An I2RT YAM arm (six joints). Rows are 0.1 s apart.
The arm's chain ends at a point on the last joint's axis. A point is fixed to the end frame.
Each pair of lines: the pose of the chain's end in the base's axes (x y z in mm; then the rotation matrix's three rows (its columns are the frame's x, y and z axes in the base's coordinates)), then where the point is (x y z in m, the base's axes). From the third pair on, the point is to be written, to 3 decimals.
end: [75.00, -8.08, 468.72], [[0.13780, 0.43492, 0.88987], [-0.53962, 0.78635, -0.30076], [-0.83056, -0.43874, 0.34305]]
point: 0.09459 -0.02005 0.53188
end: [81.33, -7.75, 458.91], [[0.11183, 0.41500, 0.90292], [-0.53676, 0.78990, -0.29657], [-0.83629, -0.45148, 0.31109]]
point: 0.10317 -0.01976 0.52132
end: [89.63, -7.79, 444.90], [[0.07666, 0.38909, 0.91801], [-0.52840, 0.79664, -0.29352], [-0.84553, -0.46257, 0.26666]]
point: 0.114 -0.020 0.506
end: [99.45, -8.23, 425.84], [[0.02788, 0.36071, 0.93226], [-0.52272, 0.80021, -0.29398], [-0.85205, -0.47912, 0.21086]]
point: 0.128 -0.021 0.485
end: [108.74, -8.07, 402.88], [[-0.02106, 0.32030, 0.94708], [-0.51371, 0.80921, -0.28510], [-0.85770, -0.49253, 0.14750]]
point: 0.141 -0.021 0.460
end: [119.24, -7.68, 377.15], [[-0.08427, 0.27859, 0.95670], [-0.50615, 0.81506, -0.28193], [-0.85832, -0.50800, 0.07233]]
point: 0.156 -0.021 0.432
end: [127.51, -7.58, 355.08], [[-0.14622, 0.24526, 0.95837], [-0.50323, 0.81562, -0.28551], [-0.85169, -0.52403, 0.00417]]
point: 0.168 -0.021 0.407
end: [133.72, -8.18, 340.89], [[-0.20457, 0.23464, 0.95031], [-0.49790, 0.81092, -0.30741], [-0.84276, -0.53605, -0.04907]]
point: 0.176 -0.023 0.391
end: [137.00, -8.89, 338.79], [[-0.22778, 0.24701, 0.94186], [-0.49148, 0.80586, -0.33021], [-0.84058, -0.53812, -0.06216]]
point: 0.180 -0.025 0.388
